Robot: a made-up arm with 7 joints.
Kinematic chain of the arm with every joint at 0, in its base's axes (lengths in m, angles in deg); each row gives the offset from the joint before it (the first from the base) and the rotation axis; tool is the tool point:
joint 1: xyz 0 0 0 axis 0 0.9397 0.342
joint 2: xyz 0 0 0 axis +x
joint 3: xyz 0 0 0 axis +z
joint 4: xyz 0.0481 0 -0.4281 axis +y
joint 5: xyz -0.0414 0 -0.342 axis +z
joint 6: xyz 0 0 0 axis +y
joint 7: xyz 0 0 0 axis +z
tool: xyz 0 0 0
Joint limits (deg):
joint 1: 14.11..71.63
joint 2: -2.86..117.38
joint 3: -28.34..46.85
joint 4: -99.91..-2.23
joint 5: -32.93..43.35
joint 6: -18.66..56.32
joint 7: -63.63..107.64
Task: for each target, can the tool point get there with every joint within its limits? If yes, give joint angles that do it. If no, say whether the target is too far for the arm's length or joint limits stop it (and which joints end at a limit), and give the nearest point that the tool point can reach.
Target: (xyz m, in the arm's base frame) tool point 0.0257 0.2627 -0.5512
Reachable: yes | joints 37.44 26.05 1.30 -89.83 -20.98 15.08 24.86
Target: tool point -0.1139 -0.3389 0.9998
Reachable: no: too far | nearest point 0.3421 0.2584 0.3716 | short by 0.979 m
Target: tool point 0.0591 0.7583 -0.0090
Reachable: yes | joints 38.93 97.31 -2.98 -35.78 -6.20 -0.53 64.52
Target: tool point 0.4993 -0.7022 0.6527
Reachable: no: too far | nearest point 0.3421 0.2584 0.3716 | short by 1.013 m
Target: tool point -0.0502 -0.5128 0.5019
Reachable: no: joint limits stop it (at a limit: joint 1, joint 2, joint 3, joint 4) | nearest point 0.3421 0.2584 0.3716 | short by 0.875 m
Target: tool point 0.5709 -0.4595 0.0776
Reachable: no: joint limits stop it (at a limit: joint 1, joint 2, joint 3, joint 4) | nearest point 0.2602 -0.1807 -0.4706 | short by 0.689 m
